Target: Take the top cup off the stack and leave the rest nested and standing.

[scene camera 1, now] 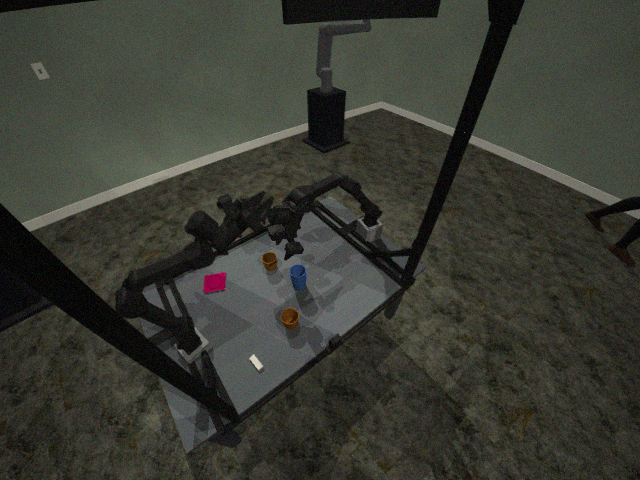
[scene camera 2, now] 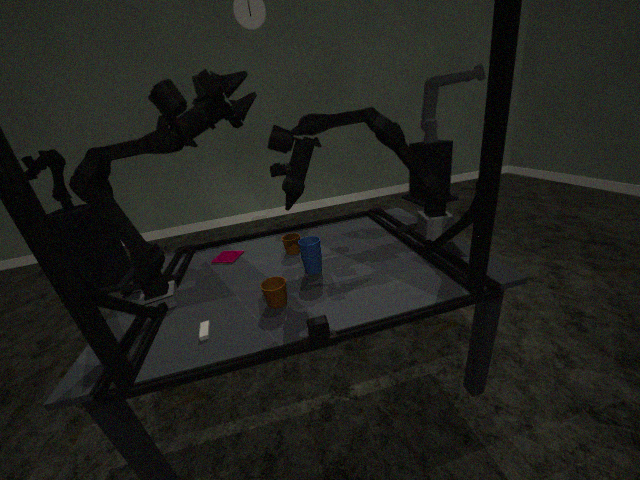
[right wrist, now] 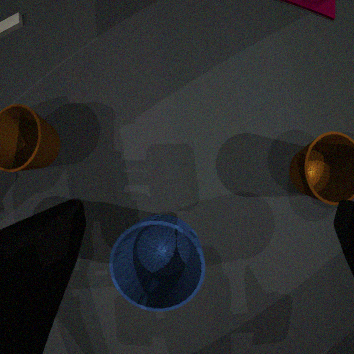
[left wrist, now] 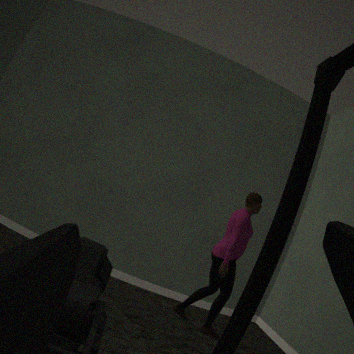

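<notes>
A stack of nested blue cups stands upright near the middle of the table; the right wrist view looks down into its open rim. My right gripper is open and empty, pointing down above the table, clear of the stack; in the right wrist view the stack shows low, toward the left finger. My left gripper is open and empty, raised high at the left and tilted up, away from the stack. The number of nested cups is hard to tell.
One orange cup stands behind the stack, another orange cup in front. A magenta square lies back left, a white block front left.
</notes>
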